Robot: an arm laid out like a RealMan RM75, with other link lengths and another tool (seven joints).
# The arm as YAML. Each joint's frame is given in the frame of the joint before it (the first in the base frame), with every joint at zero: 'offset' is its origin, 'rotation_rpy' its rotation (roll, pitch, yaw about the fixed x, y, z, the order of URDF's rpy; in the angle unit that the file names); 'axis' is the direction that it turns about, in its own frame. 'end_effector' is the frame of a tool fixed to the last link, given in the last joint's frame.
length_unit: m
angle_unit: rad
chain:
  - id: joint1
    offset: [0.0, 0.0, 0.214]
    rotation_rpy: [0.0, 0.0, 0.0]
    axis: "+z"
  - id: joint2
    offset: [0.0, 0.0, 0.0]
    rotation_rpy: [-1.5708, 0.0, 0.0]
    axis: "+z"
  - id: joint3
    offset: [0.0, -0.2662, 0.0]
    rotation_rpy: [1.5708, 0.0, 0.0]
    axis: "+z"
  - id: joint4
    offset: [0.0, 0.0, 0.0]
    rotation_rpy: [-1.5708, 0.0, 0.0]
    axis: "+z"
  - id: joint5
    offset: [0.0, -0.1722, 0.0]
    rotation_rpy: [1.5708, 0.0, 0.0]
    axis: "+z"
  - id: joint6
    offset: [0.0, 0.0, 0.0]
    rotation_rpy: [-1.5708, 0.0, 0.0]
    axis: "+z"
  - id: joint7
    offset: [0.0, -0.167, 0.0]
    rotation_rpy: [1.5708, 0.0, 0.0]
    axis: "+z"
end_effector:
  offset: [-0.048, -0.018, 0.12]
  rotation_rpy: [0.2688, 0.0, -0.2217]
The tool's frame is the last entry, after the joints.
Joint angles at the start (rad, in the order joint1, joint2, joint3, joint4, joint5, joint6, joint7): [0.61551, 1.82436, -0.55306, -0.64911, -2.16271, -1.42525, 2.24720]
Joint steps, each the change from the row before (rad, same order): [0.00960, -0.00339, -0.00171, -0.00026, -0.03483, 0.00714, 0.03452]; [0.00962, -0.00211, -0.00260, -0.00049, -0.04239, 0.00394, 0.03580]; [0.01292, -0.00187, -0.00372, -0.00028, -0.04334, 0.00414, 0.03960]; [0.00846, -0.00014, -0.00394, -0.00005, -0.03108, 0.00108, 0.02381]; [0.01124, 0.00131, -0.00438, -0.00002, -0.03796, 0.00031, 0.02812]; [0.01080, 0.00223, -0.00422, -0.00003, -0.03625, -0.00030, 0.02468]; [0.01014, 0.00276, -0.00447, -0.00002, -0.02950, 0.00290, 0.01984]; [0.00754, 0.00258, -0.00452, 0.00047, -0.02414, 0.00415, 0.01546]
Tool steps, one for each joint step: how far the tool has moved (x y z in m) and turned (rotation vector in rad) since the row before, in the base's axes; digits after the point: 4 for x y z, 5 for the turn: [0.0067, 0.0005, -0.0020, -0.01504, -0.01488, -0.03140]; [0.0078, -0.0012, -0.0037, -0.02160, -0.01903, -0.03353]; [0.0068, -0.0006, -0.0035, -0.02135, -0.01914, -0.03395]; [0.0046, -0.0014, -0.0033, -0.01761, -0.01564, -0.02067]; [0.0049, -0.0018, -0.0045, -0.02188, -0.01847, -0.02357]; [0.0044, -0.0020, -0.0044, -0.02109, -0.01850, -0.02054]; [0.0032, -0.0009, -0.0034, -0.01504, -0.01713, -0.01538]; [0.0032, -0.0008, -0.0027, -0.01144, -0.01561, -0.01280]
